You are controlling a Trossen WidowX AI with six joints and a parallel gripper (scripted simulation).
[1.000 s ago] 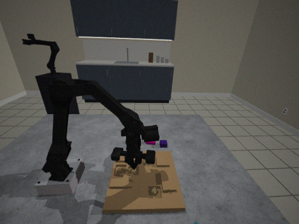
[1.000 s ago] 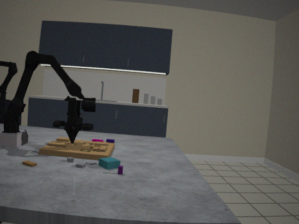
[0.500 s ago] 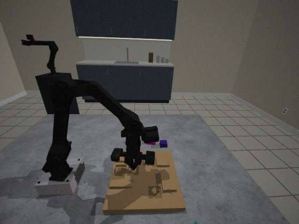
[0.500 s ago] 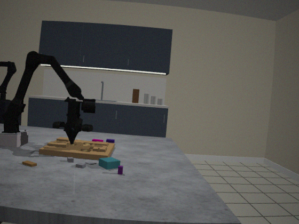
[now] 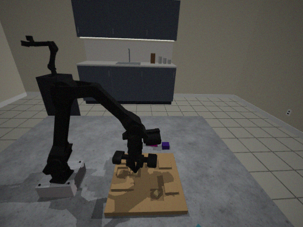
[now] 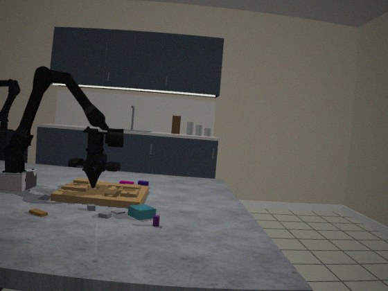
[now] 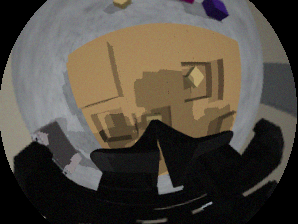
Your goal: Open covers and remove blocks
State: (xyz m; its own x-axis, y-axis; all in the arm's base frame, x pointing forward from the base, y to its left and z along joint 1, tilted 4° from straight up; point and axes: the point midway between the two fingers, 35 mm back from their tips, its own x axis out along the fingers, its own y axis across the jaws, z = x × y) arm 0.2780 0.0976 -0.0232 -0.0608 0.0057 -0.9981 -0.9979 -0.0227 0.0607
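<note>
Right now the tan puzzle board is 40 mm ahead of my gripper tip. The rest, counted from my gripper tip: purple block: 130 mm ahead, 220 mm to the left, 10 mm below; then magenta block: 50 mm ahead, 230 mm to the left, 10 mm below; then teal block: 250 mm ahead, 220 mm to the right, 10 mm below.
</note>
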